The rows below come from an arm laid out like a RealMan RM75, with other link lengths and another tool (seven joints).
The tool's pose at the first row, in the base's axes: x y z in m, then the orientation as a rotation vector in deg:
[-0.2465, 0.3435, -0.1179, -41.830, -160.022, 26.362]
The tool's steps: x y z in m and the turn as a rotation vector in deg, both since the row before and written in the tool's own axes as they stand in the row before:
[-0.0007, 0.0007, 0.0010, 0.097, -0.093, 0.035]
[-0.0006, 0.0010, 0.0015, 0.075, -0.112, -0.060]
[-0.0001, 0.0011, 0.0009, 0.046, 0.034, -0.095]
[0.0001, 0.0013, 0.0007, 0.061, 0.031, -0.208]
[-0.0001, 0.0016, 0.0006, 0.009, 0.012, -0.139]
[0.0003, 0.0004, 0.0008, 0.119, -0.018, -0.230]
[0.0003, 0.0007, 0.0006, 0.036, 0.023, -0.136]
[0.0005, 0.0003, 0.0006, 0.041, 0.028, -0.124]
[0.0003, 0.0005, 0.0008, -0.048, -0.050, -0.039]
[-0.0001, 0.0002, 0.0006, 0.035, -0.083, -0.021]
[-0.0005, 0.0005, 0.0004, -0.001, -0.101, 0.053]
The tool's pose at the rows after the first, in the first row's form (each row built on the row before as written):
[-0.2459, 0.3435, -0.1192, -41.857, -160.058, 26.546]
[-0.2454, 0.3437, -0.1210, -41.752, -160.144, 26.693]
[-0.2451, 0.3443, -0.1222, -41.608, -160.115, 26.722]
[-0.2448, 0.3453, -0.1233, -41.299, -160.108, 26.752]
[-0.2442, 0.3464, -0.1244, -41.099, -160.125, 26.733]
[-0.2445, 0.3467, -0.1252, -40.744, -160.143, 26.862]
[-0.2446, 0.3473, -0.1260, -40.543, -160.137, 26.875]
[-0.2451, 0.3476, -0.1266, -40.358, -160.121, 26.895]
[-0.2454, 0.3480, -0.1275, -40.310, -160.197, 26.846]
[-0.2454, 0.3480, -0.1281, -40.269, -160.264, 26.930]
[-0.2449, 0.3481, -0.1287, -40.341, -160.347, 26.987]

